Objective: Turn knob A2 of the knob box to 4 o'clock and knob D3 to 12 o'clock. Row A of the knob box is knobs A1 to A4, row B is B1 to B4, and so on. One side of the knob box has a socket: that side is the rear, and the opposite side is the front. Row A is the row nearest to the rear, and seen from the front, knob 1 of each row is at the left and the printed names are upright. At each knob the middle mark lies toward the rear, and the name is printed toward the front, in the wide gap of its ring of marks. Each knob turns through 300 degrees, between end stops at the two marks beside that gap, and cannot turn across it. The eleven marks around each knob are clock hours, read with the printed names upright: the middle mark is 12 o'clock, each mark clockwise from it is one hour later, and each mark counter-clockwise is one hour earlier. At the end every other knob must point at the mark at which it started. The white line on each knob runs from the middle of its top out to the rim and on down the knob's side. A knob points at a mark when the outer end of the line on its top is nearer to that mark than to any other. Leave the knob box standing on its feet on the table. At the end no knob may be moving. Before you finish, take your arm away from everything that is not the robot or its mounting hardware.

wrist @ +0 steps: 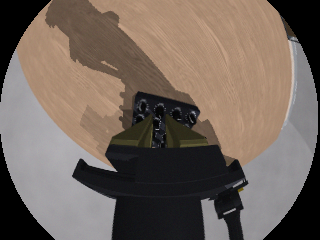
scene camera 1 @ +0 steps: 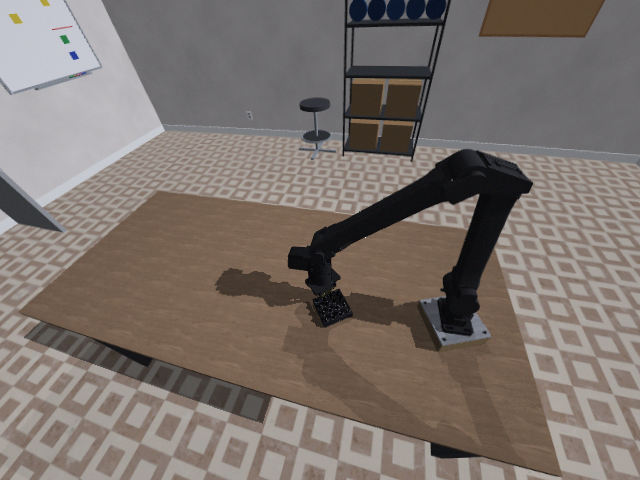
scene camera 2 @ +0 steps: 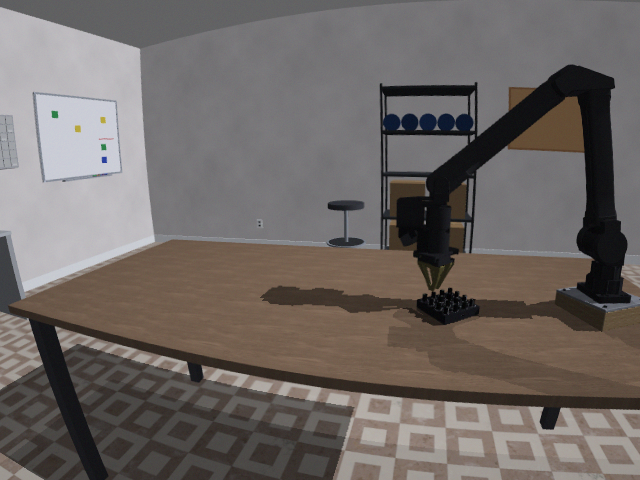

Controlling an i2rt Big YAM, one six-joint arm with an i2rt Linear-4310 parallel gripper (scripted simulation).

Labels:
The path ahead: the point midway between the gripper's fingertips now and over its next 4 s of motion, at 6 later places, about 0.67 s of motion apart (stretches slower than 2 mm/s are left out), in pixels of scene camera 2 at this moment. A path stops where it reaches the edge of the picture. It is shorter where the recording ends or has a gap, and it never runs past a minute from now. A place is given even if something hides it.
My gripper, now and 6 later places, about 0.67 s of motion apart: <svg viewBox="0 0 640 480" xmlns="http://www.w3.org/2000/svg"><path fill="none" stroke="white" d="M433 289L435 290L435 291L435 291L436 281L437 261L439 233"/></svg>

